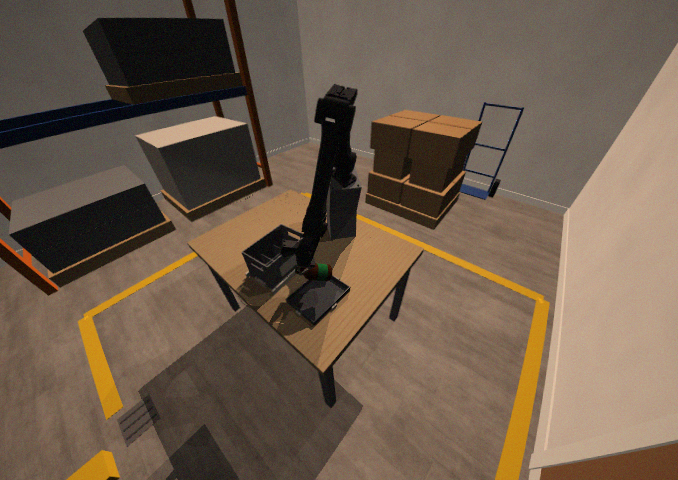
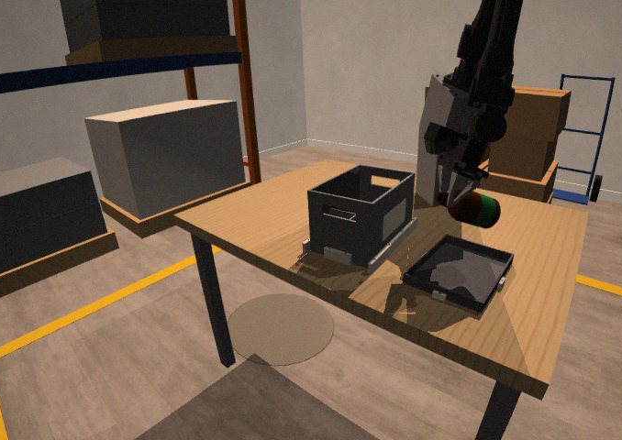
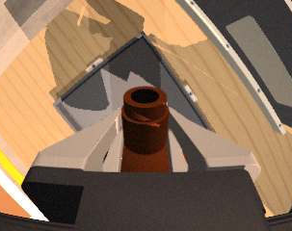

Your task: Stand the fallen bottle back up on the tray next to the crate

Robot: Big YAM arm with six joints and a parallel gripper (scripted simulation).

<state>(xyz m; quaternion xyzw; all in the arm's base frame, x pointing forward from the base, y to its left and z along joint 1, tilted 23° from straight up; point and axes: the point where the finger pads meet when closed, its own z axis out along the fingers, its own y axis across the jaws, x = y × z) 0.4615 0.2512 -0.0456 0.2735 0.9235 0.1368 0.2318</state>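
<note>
The brown bottle lies 50 mm behind my hand, 20 mm to the left of it and 20 mm below it. Round my hand: tray (180 mm below, 60 mm behind, 30 mm to the left); then dark crate (260 mm to the right, 110 mm below, 10 mm behind).
</note>
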